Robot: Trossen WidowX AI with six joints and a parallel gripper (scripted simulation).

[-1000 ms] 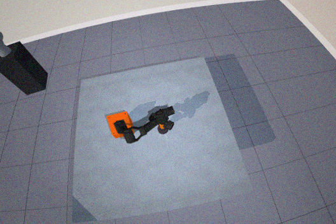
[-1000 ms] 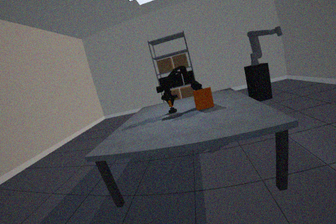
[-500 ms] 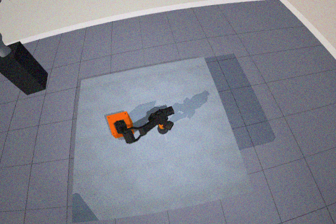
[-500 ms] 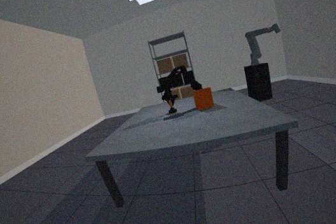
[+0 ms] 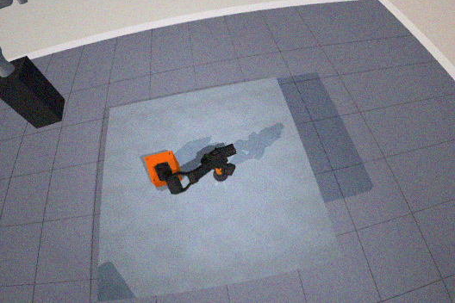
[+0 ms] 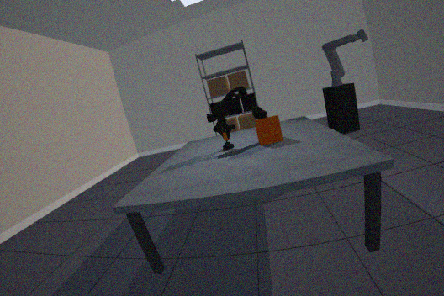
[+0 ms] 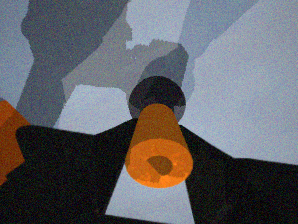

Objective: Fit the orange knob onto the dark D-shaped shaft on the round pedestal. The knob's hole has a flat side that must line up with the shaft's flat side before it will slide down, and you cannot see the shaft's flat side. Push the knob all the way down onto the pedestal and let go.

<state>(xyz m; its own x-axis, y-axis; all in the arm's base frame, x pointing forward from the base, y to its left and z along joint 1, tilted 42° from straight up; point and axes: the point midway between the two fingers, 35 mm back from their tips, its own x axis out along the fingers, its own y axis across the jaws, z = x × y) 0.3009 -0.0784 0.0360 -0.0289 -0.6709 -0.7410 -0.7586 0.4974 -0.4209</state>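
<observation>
The orange knob lies 2 cm above my gripper tip. Round my gripper tip: dark round pedestal: 4 cm below.
</observation>
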